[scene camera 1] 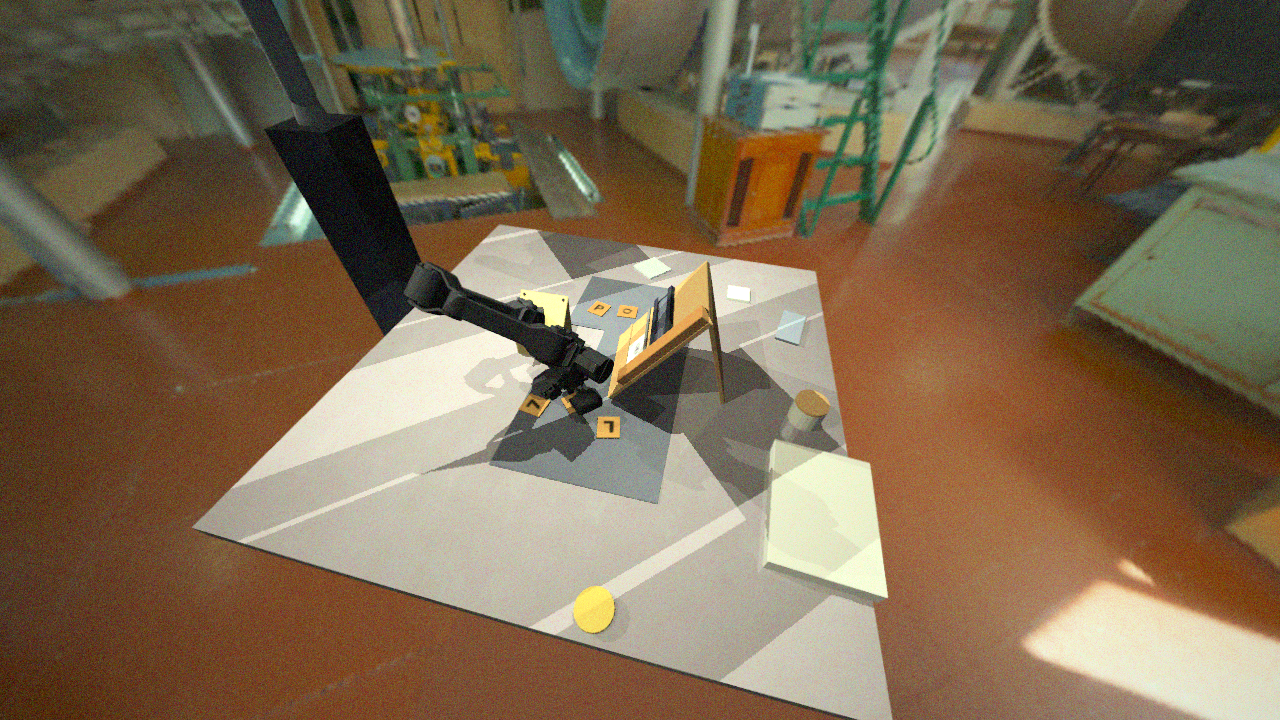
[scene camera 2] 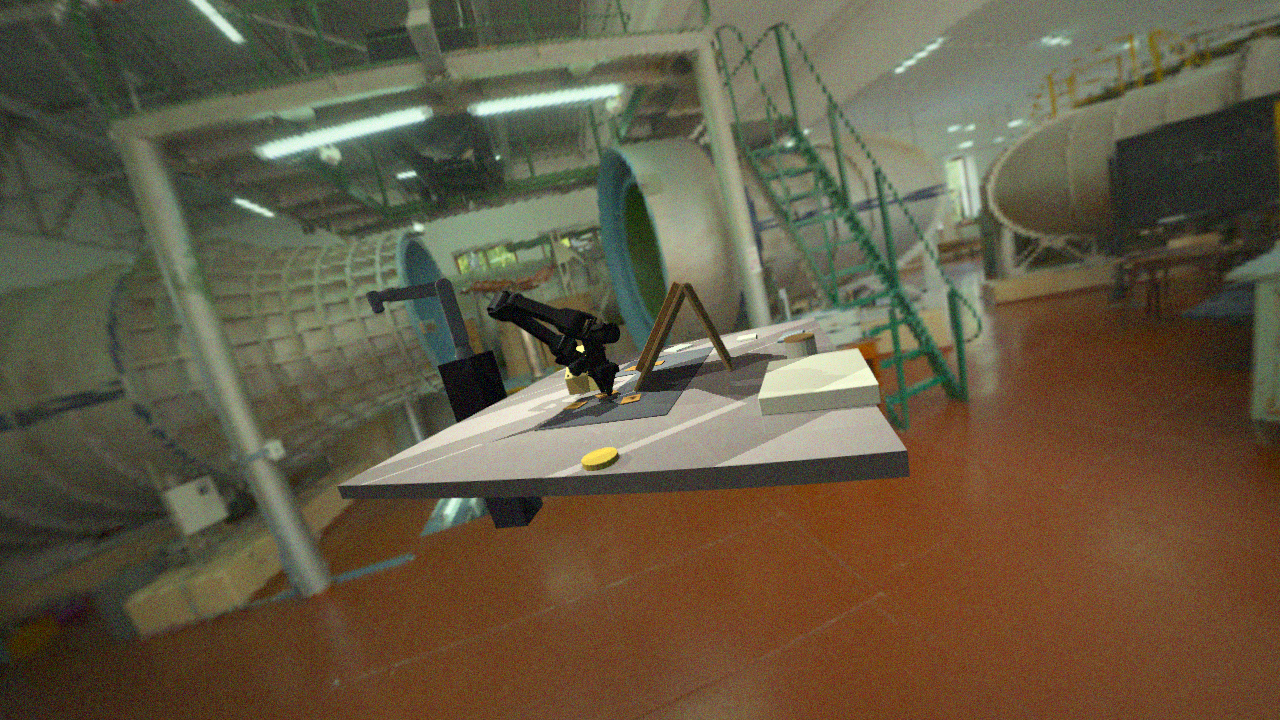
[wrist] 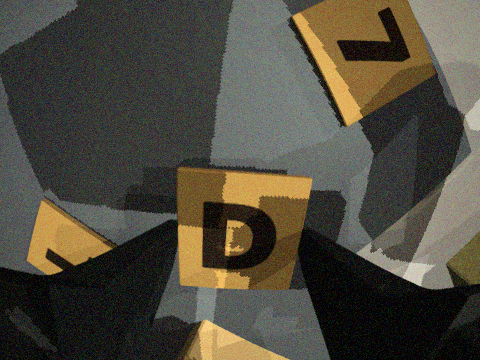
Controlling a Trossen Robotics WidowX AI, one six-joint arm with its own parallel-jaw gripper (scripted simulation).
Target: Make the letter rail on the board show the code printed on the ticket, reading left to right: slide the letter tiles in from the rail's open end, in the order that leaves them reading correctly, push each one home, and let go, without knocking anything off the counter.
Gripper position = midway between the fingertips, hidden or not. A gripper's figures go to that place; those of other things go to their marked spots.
Labels:
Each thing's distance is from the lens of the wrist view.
my gripper (wrist: 239,233): 0.10 m
L tile (wrist: 59,242): 0.16 m
L tile (wrist: 365,61): 0.12 m

